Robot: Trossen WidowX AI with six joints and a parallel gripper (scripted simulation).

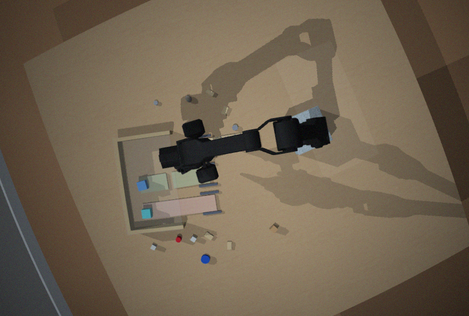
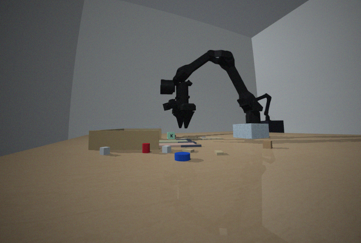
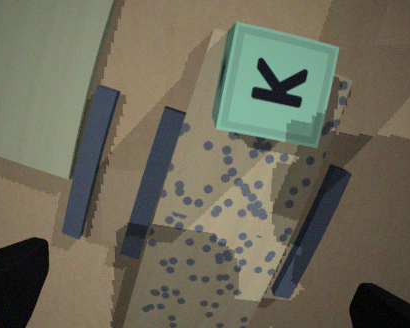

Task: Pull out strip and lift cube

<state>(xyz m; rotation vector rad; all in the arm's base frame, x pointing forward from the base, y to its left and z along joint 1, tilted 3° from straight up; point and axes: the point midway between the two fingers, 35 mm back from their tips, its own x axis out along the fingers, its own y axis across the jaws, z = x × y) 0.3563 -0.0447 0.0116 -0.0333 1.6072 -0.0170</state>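
My gripper tip is 5 cm short of the labelled cube, 3 cm above it and 1 cm to the left of it. The rest, counted from my gripper tip: red cylinder 27 cm to the left, 17 cm ahead, 4 cm below; blue disc 36 cm to the left, 10 cm ahead, 5 cm below.
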